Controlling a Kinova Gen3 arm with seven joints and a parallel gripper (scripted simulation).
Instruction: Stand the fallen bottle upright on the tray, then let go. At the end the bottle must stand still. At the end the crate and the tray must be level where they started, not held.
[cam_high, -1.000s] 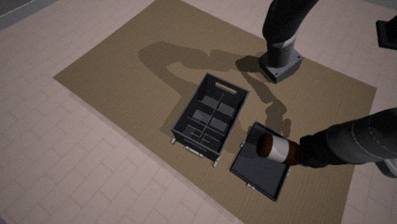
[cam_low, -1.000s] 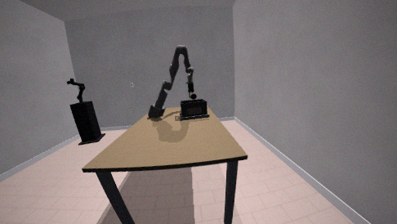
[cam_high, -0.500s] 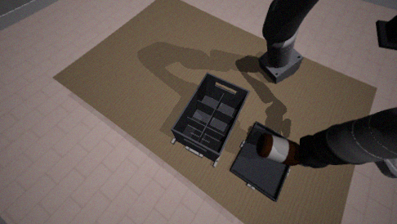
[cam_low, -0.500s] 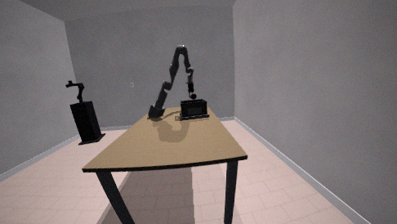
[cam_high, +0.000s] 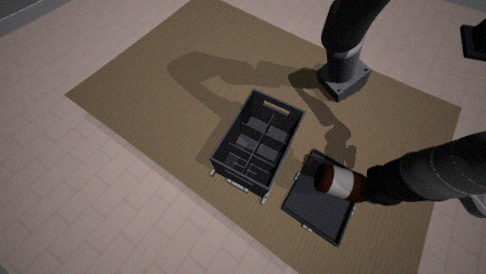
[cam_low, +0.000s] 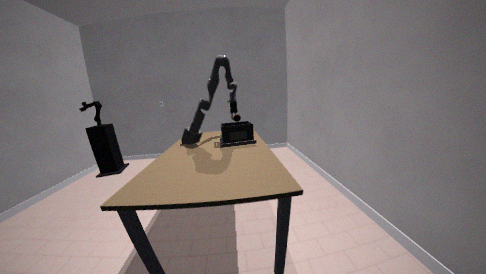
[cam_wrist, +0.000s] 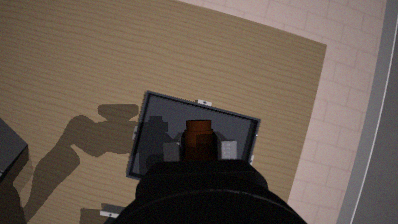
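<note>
My gripper is now 50 mm to the left of the brown bottle and 10 mm above it. Round my hand: dark flat tray 190 mm below, 40 mm to the right, 10 mm behind; then dark crate 300 mm to the right, 120 mm below, 80 mm behind.
</note>
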